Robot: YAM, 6 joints.
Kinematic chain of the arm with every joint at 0, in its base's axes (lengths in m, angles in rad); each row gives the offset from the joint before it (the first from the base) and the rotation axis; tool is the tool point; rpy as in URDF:
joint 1: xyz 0 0 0.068 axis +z
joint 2: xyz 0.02 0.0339 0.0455 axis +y
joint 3: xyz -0.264 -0.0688 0 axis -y
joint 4: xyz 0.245 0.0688 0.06 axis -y
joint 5: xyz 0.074 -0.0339 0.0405 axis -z
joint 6: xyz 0.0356 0 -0.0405 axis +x
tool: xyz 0 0 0 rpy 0 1.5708 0
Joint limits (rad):
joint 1: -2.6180..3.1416
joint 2: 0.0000..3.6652
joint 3: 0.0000..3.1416
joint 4: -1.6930..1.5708
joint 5: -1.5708..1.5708
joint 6: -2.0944..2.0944
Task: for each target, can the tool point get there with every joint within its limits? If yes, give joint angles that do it. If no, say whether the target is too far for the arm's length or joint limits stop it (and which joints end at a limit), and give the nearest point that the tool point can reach.
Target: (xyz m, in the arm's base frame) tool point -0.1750 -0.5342 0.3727
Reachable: yes | joints -1.9244 2.5191 2.7500 -0.3201 -0.6245 0.5475
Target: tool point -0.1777 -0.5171 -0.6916
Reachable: no: too far | nearest point -0.1284 -0.3737 -0.3493 | short by 0.374 m
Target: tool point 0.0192 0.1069 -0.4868
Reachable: no: joint limits stop it (at a limit: joint 2) | nearest point 0.0256 0.1427 -0.3652 | short by 0.127 m
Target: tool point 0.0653 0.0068 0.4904
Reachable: yes | joints -0.2136 0.8929 1.7344 -1.3632 -0.6138 1.7372
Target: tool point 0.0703 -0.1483 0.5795
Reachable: yes | joints 2.2187 0.5791 1.6180 0.9160 -1.2204 -0.5506
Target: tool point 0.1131 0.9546 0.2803
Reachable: no: too far | nearest point 0.0749 0.6318 0.2227 | short by 0.330 m
